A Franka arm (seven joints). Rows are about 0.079 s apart.
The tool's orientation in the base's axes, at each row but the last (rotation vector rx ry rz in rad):
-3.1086 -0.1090 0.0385
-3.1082 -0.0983 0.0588
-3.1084 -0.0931 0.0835
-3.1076 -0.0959 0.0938
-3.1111 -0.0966 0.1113
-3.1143 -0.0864 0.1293
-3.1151 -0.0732 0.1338
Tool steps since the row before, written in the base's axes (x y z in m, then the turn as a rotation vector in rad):
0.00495 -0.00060 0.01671 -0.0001 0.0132 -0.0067
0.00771 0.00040 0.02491 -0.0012 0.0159 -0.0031
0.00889 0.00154 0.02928 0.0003 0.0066 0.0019
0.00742 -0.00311 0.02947 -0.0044 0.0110 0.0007
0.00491 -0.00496 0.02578 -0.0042 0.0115 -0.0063
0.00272 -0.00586 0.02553 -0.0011 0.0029 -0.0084
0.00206 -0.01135 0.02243 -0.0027 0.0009 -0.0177
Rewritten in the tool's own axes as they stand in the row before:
0.00450 0.00041 -0.01684 0.0010 -0.0130 0.0071
0.00680 -0.00073 -0.02517 -0.0001 -0.0158 0.0036
0.00741 -0.00196 -0.02966 0.0006 -0.0066 -0.0017
0.00545 0.00258 -0.02995 -0.0037 -0.0113 -0.0001
0.00276 0.00450 -0.02618 -0.0030 -0.0115 0.0069
0.00028 0.00534 -0.02579 -0.0002 -0.0027 0.0085
-0.00040 0.01087 -0.02275 -0.0011 -0.0006 0.0179

